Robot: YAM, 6 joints.
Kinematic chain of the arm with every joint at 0, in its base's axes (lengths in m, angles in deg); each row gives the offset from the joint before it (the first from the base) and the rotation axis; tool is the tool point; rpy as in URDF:
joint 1: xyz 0 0 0.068 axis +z
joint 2: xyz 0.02 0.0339 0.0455 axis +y
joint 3: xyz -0.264 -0.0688 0 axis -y
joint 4: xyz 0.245 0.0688 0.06 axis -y
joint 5: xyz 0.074 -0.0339 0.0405 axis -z
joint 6: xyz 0.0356 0 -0.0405 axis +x
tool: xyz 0 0 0 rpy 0 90 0
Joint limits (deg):
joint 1: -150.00..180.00
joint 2: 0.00..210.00
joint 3: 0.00..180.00
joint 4: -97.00..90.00
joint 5: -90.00..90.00
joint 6: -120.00..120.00
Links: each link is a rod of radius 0.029 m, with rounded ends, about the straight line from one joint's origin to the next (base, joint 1, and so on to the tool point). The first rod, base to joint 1, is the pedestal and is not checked.
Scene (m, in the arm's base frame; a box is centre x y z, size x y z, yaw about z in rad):
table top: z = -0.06
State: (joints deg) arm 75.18 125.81 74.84 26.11 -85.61 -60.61
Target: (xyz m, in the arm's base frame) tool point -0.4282 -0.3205 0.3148
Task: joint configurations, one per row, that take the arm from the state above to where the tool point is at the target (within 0.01 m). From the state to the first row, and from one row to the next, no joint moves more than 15 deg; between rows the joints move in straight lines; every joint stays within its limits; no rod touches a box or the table.
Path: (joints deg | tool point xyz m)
1: 70.85 111.63 83.83 27.52 -84.46 -60.61 | 0.1107 0.4268 0.2973
2: 66.52 97.45 92.82 28.93 -83.30 -60.61 | 0.1168 0.3576 0.4475
3: 62.18 83.27 101.82 30.34 -82.15 -60.61 | 0.0874 0.2412 0.5699
4: 57.85 69.09 110.81 31.74 -80.99 -60.61 | 0.0189 0.0961 0.6442
5: 53.52 54.91 119.80 33.15 -79.84 -60.61 | -0.0837 -0.0542 0.6563
6: 49.19 40.72 128.79 34.56 -78.68 -60.61 | -0.2065 -0.1857 0.6008
7: 44.86 26.54 137.78 35.97 -77.53 -60.61 | -0.3290 -0.2783 0.4823
8: 40.52 12.36 146.78 37.38 -76.37 -60.61 | -0.4282 -0.3205 0.3148

